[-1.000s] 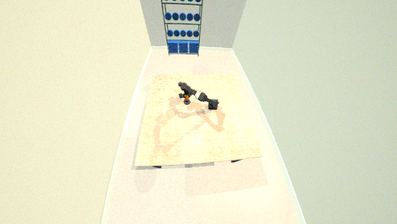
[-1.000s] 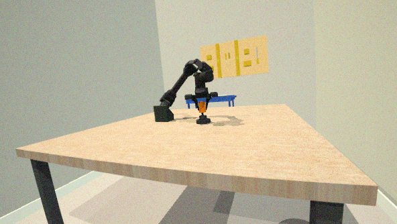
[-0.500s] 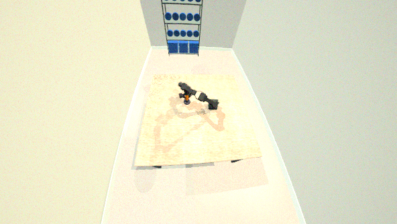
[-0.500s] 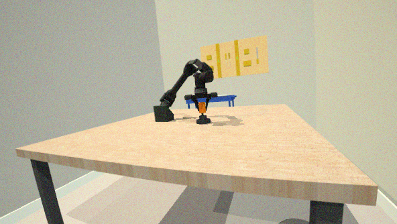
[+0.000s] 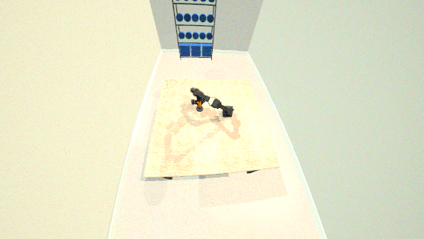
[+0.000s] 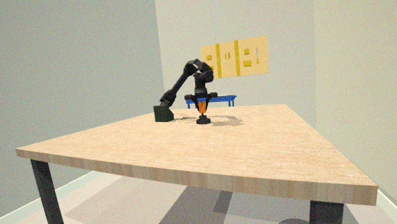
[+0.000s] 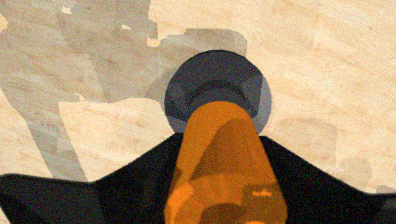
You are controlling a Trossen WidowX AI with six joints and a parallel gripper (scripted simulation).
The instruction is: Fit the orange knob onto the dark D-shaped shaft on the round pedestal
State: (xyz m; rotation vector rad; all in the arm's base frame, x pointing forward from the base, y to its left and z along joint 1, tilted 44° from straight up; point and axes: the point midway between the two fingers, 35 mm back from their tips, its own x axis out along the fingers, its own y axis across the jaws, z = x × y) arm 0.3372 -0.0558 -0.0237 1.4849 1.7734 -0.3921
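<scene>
The orange knob lies 2 cm above my gripper tip. Also, from my gripper tip: pedestal 4 cm below.
</scene>
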